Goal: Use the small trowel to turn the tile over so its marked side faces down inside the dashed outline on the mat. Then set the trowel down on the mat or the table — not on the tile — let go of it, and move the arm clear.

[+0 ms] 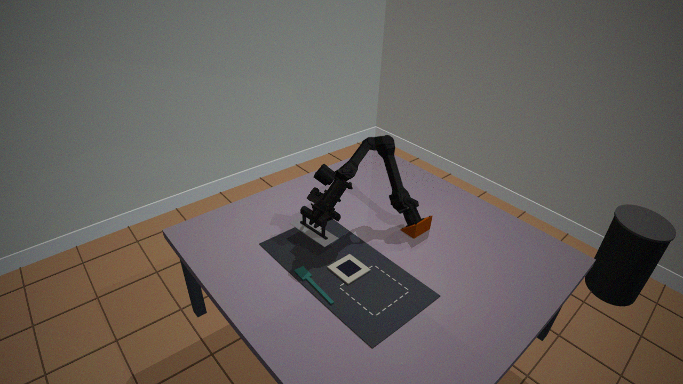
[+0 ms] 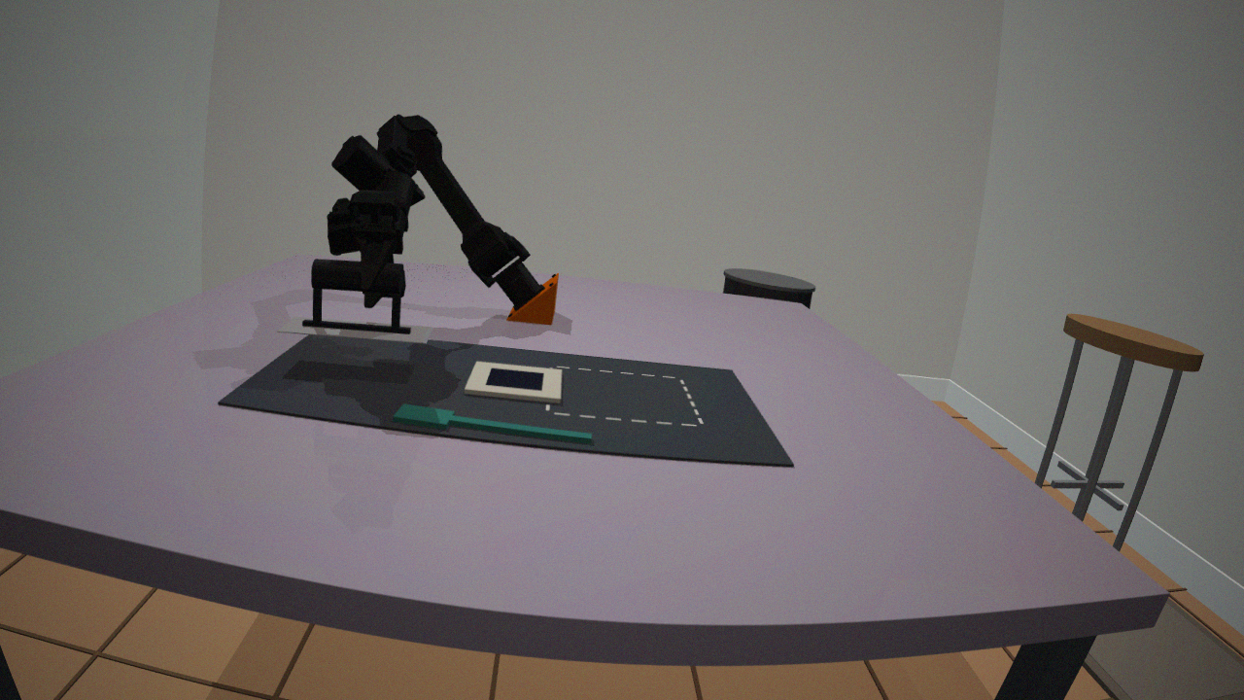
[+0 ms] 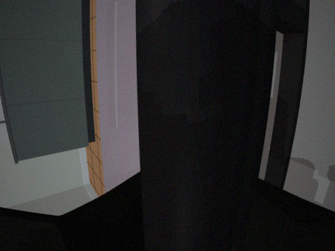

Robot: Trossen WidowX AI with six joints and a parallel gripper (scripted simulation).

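Now: gripper tip 20 cm to the right of the beige tile and 9 cm above it. The rest, counted from my gripper tip: flat green tool: 15 cm ahead, 14 cm to the left, 9 cm below; trowel: 3 cm behind, 1 cm below.
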